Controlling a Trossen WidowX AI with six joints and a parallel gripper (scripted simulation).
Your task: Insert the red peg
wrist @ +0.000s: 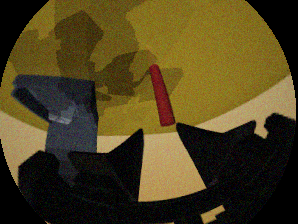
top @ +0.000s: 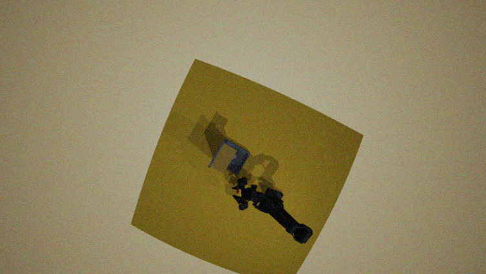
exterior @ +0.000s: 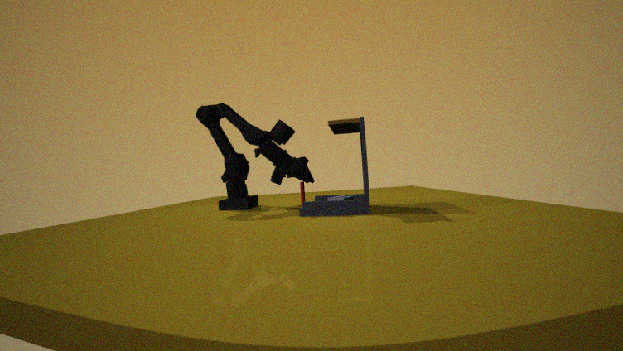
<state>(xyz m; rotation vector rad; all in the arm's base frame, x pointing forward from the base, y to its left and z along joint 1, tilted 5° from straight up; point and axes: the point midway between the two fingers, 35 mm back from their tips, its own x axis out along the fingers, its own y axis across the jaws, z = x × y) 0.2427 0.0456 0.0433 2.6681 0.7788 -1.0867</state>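
The red peg is 30 mm behind my gripper tip, 10 mm to the right of it and 40 mm below it. The rest, counted from my gripper tip: back wall 180 mm ahead, 180 mm to the right, 40 mm above; flat roof 140 mm ahead, 180 mm to the right, 150 mm above.
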